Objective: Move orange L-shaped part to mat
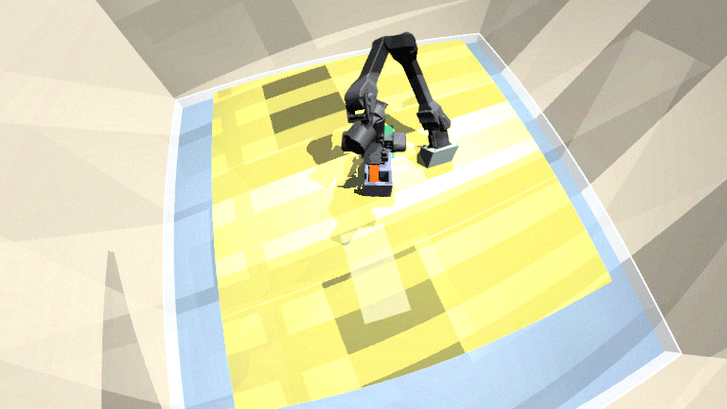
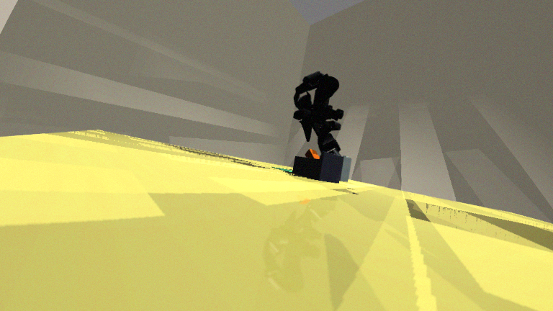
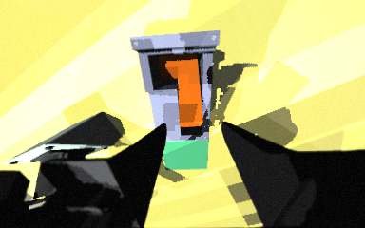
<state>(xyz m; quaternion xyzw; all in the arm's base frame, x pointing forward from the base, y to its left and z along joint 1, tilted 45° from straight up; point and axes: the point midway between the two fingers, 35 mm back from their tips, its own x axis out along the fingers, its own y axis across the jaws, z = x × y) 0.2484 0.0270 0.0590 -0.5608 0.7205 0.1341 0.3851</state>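
Right now the orange L-shaped part is 80 mm below my gripper tip and 40 mm to the left of it. From my gripper tip the other things lie so: green mat (140 mm below, 130 mm to the right, 70 mm behind).
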